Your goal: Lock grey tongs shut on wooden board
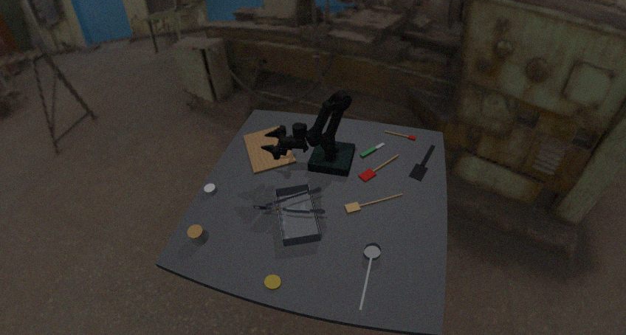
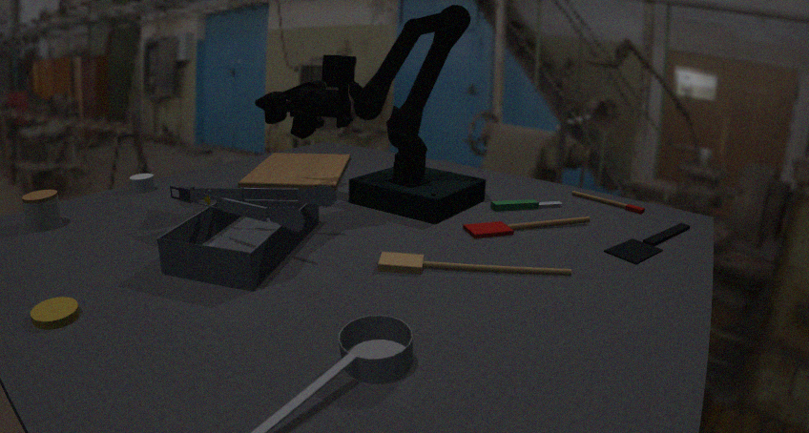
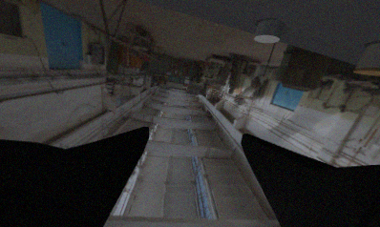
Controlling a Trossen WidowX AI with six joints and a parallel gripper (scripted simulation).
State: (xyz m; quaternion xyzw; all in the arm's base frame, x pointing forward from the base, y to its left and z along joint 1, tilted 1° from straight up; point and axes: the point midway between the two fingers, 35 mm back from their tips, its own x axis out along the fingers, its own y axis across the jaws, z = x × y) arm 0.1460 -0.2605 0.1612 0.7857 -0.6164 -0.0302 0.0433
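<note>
Now: gripper tip 230 mm short of the roasting tin, 260 mm to the right of it and 190 mm above it. The rest, counted from my gripper tip: white puck: 240 mm ahead, 240 mm to the right, 200 mm below; wooden board: 170 mm behind, 100 mm to the right, 210 mm below; red spatula: 190 mm behind, 540 mm to the left, 210 mm below.
</note>
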